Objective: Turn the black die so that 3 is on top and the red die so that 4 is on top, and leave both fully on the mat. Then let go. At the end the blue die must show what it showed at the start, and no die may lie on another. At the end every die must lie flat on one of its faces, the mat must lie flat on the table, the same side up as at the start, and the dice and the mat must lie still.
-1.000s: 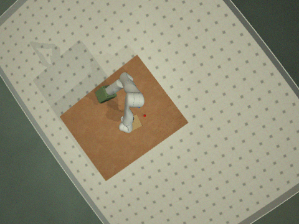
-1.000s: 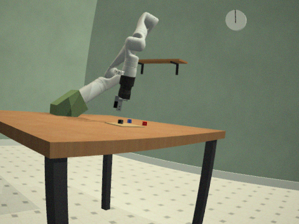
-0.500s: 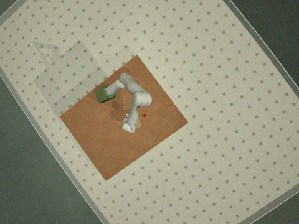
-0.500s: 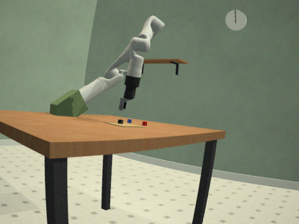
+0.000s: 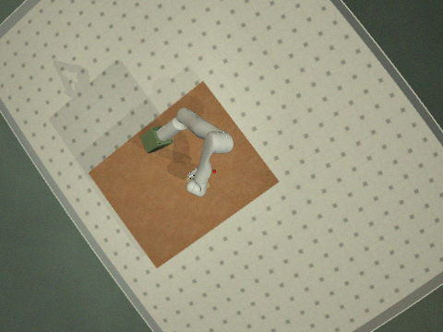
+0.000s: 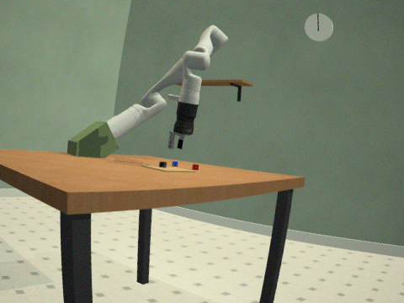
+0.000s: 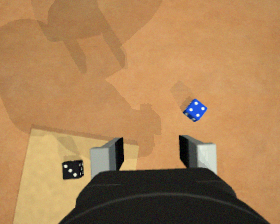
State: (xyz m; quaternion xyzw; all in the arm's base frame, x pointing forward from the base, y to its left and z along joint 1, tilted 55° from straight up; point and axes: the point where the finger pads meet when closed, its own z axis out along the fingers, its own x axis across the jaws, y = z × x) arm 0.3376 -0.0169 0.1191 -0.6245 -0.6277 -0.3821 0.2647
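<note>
My gripper is now 8 cm above the red die, 6 cm to the right of it and 6 cm short of it. From my hand the other things lie so: tan mat (9 cm to the right, 9 cm below, 6 cm ahead); blue die (8 cm below, 6 cm to the left, 5 cm behind); black die (9 cm to the right, 8 cm below, 3 cm ahead).
</note>
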